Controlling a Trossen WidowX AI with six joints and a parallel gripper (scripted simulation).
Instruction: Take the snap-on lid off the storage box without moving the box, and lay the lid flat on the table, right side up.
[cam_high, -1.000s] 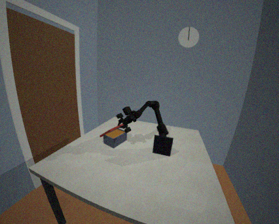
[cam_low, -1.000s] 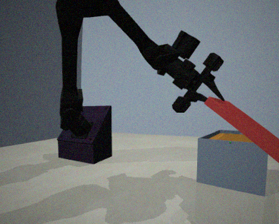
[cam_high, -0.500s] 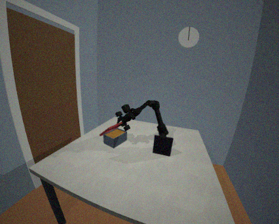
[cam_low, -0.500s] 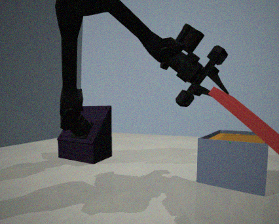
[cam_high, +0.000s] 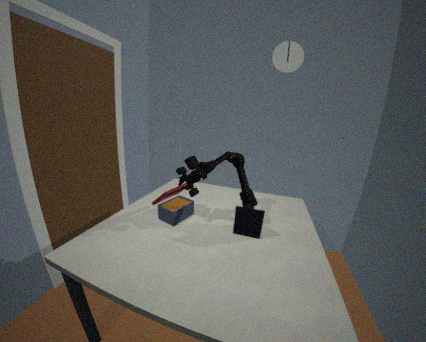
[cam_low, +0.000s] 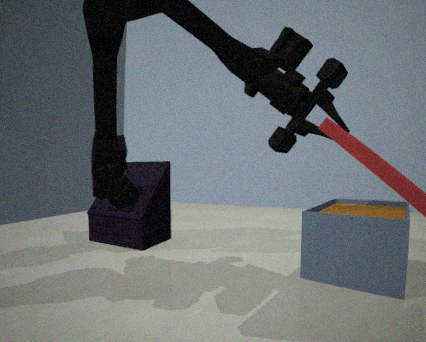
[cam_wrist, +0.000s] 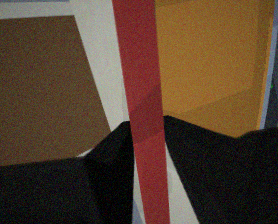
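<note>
The red lid lies 6 cm ahead of my gripper tip, 5 cm below it and 2 cm to the right of it. From my gripper tip the other things lie so: storage box (17 cm below, 3 cm ahead, 1 cm to the right).
</note>
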